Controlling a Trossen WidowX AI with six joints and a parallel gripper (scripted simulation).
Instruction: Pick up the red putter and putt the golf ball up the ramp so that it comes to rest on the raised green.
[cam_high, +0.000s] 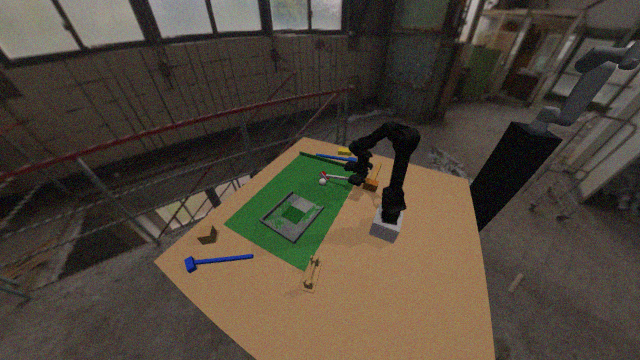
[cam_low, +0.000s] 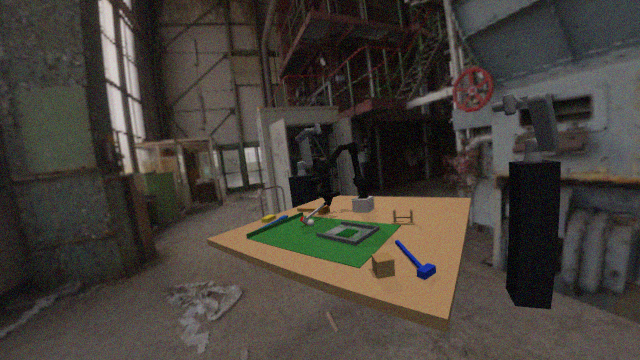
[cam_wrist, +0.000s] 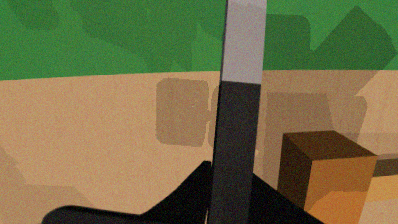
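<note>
Now: the red putter 110 mm ahead of my gripper tip, 30 mm to the right of it and 10 mm below it. The rest, counted from my gripper tip: white golf ball: 230 mm ahead, 50 mm below, 10 mm to the right; blue mallet: 570 mm to the left, 520 mm ahead, 60 mm below; wooden rack: 500 mm to the left, 110 mm ahead, 40 mm below.
</note>
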